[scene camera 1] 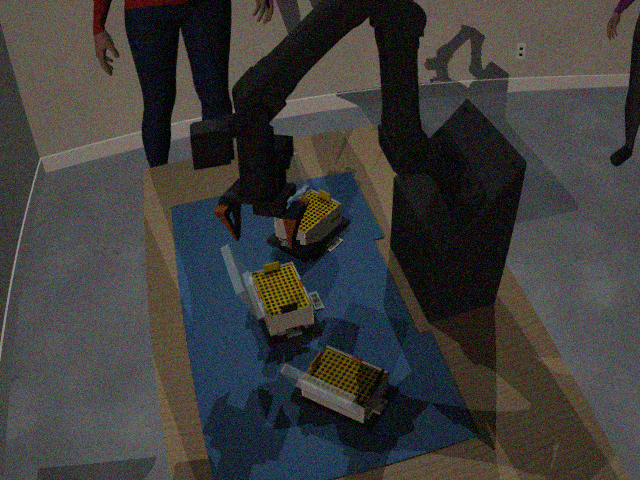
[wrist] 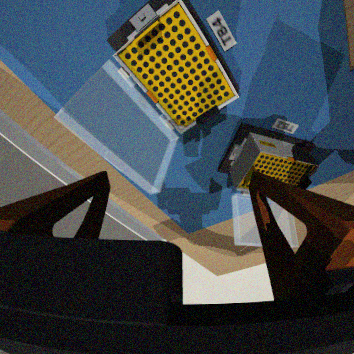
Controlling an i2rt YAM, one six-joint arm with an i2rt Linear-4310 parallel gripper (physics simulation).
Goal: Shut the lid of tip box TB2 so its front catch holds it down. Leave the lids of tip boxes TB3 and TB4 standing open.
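Frame: origin at the arm's base, x up, y ahead, z left, level; centimetres.
Seen in the pictures: gripper, fingertip midpoint: (scene camera 1: 264, 243) (wrist: 178, 178); arm's base, origin of the base link: (scene camera 1: 452, 172).
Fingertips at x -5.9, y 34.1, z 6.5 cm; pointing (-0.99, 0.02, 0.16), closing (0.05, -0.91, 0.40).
Observation:
Offsets run from my fingertips to a thing's middle. "*": to the spot under its first point. Level surfaces: height alone.
Tip box TB2 (scene camera 1: 321, 210) (wrist: 282, 167), white with a yellow rack, stands at the back of the mat. Its clear lid (wrist: 265, 220) stands open, partly hidden by the gripper in both views. Tip box TB4 {dx -13.1, dy -1.7, dz -2.0 cm} (scene camera 1: 281, 291) (wrist: 177, 65) stands mid-mat with its clear lid {dx -9.1, dy +4.8, dz -0.6 cm} (scene camera 1: 232, 269) (wrist: 120, 125) open. The front box {dx -13.1, dy -10.3, dz +19.3 cm} (scene camera 1: 345, 376), its label not readable, is taken as TB3; its clear lid {* dx -5.2, dy -1.9, dz +23.2 cm} (scene camera 1: 292, 373) is open. My gripper (scene camera 1: 264, 242) (wrist: 178, 178) is open and empty, above the mat. Its right finger in the wrist view overlaps TB2's near corner; contact cannot be told.
The boxes stand on a blue mat {dx -19.6 cm} (scene camera 1: 206, 330) on a wooden table {dx -19.9 cm} (scene camera 1: 166, 330). The dark arm base block (scene camera 1: 449, 248) stands at the table's right side. A person (scene camera 1: 178, 67) stands behind the table at the back left.

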